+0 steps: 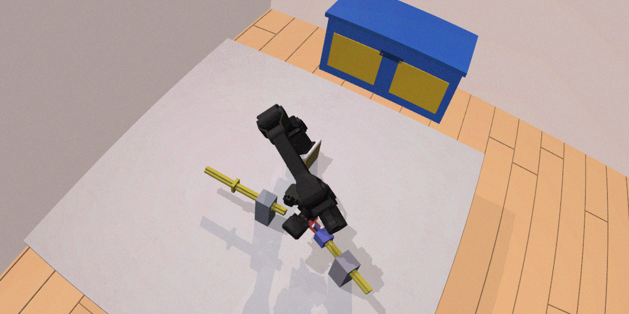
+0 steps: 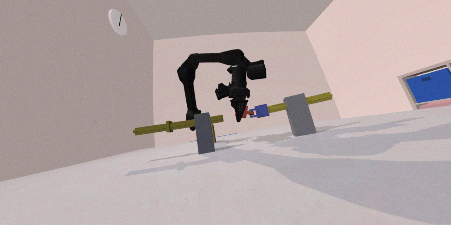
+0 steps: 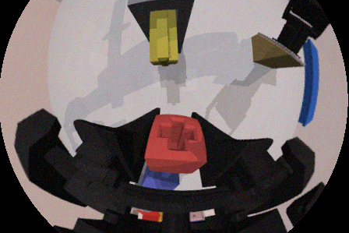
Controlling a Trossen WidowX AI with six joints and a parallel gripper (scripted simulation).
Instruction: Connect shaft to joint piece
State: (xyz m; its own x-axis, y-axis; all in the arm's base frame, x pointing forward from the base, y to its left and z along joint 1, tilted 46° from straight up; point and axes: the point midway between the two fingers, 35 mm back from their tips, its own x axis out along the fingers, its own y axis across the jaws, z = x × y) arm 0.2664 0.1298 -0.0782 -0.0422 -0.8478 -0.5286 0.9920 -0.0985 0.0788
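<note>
Now: the red joint piece 20 mm to the left of my gripper tip and 30 mm above it.
</note>
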